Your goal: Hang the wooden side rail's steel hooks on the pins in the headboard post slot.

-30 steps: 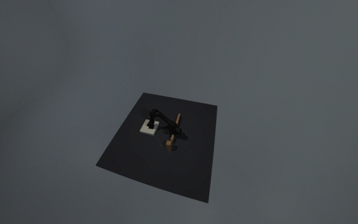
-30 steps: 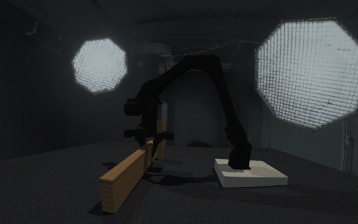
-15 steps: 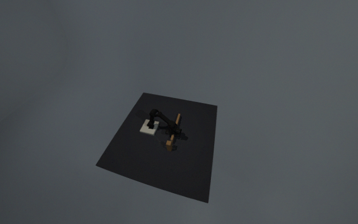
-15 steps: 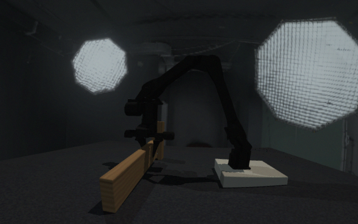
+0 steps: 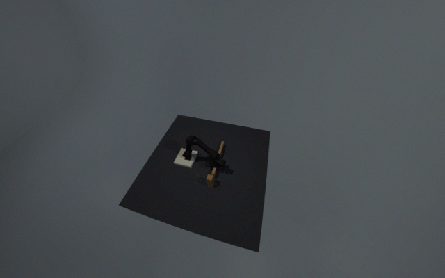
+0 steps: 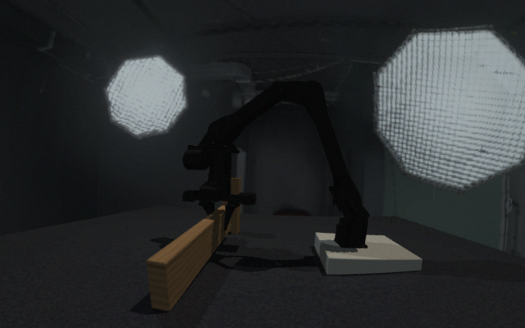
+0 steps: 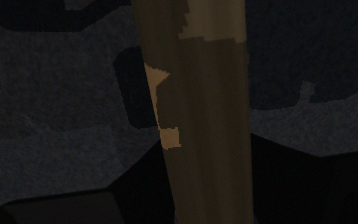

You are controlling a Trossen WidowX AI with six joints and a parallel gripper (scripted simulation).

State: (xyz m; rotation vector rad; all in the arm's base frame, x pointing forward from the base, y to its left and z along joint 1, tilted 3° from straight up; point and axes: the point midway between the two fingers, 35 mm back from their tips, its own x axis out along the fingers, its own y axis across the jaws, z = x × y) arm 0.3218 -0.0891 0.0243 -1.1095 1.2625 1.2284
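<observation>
Now: gripper tip 10 mm past the headboard post, 160 mm to the left of it and 40 mm below it.
</observation>
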